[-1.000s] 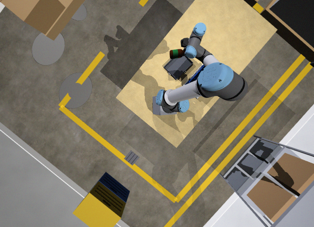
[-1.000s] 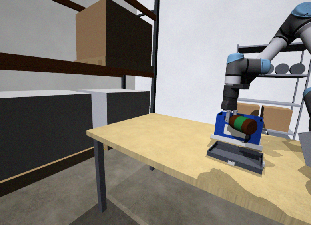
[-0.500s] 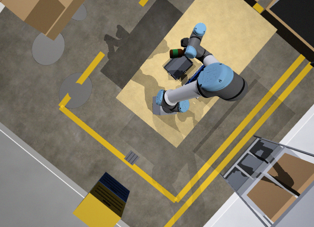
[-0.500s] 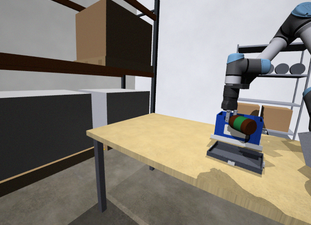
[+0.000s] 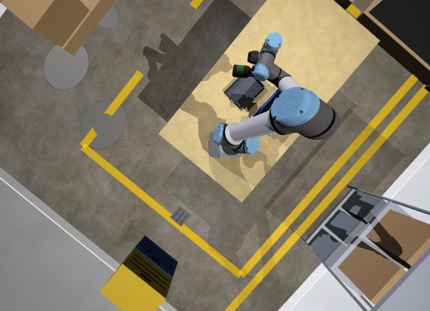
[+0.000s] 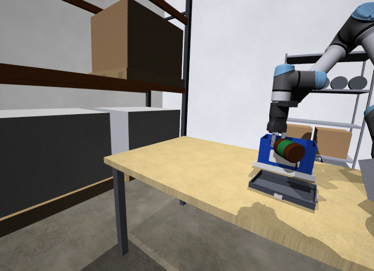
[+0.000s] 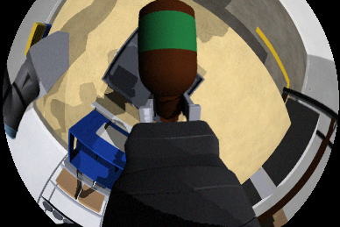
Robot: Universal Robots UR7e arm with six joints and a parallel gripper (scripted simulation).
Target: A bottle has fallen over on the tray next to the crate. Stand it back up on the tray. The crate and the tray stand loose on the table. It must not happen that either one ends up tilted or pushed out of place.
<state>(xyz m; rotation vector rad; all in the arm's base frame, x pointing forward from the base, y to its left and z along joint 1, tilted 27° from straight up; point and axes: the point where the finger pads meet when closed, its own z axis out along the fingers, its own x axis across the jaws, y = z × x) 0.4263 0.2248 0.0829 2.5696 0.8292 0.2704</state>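
My hand is 40 mm to the right of the bottle, 30 mm past it and 10 mm above it. Also, from my hand: dark grey tray (190 mm below, 50 mm behind, 10 mm to the right); then blue crate (300 mm to the right, 120 mm below, 40 mm behind).
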